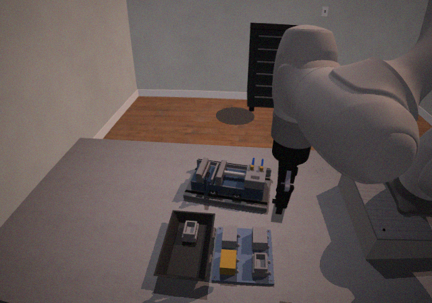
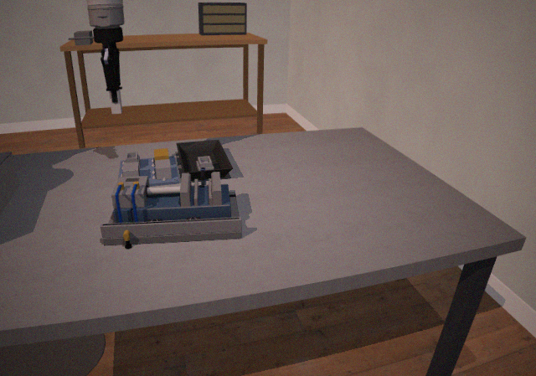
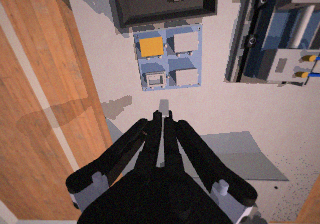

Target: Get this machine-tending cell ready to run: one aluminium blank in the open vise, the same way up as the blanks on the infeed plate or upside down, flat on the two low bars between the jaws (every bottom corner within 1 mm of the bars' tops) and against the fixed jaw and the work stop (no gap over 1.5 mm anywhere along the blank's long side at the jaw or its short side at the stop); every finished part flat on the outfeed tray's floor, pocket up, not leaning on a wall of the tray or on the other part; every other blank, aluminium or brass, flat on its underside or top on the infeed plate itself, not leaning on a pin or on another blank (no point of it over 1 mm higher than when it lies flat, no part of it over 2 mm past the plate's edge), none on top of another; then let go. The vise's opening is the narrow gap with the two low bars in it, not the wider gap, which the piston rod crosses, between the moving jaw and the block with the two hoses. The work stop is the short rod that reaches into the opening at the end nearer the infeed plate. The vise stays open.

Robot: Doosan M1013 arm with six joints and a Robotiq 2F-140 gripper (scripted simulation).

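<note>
Right now the brass blank is 11 cm ahead of my hand, 3 cm to the left of it and 19 cm below it. The rest, counted from my hand: blue vise (14 cm ahead, 30 cm to the right, 18 cm below); aluminium blank (12 cm ahead, 6 cm to the right, 19 cm below); infeed plate (7 cm ahead, 2 cm to the right, 21 cm below).
</note>
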